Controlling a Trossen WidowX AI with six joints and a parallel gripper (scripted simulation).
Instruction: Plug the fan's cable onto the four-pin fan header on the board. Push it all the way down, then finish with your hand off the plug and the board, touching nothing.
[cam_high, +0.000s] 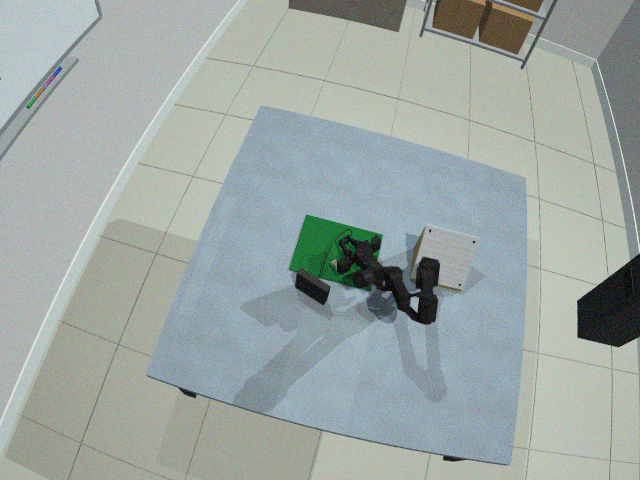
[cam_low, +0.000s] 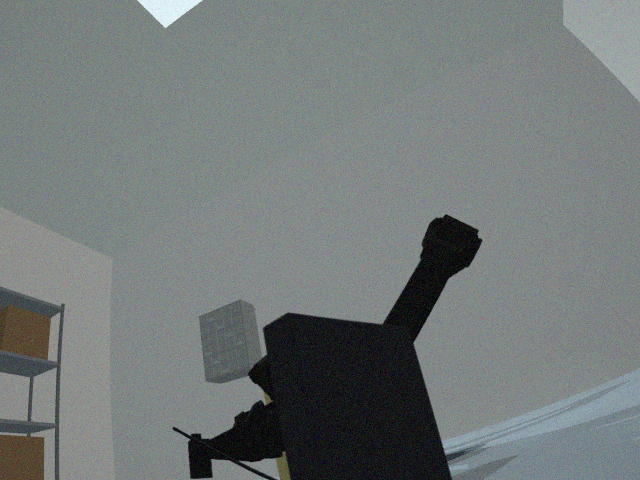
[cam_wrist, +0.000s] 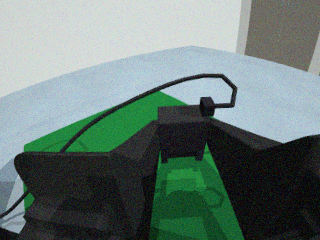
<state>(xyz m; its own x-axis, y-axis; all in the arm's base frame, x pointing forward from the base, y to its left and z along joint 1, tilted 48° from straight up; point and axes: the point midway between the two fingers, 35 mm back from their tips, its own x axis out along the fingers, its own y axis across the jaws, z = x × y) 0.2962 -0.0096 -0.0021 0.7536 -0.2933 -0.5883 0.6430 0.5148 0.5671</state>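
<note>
The pale four-pin fan header is 10 mm ahead of my gripper tip, 80 mm to the left of it and 60 mm below it. The rest, counted from my gripper tip: black plug (10 mm below); then black fan (70 mm ahead, 190 mm to the left).
</note>
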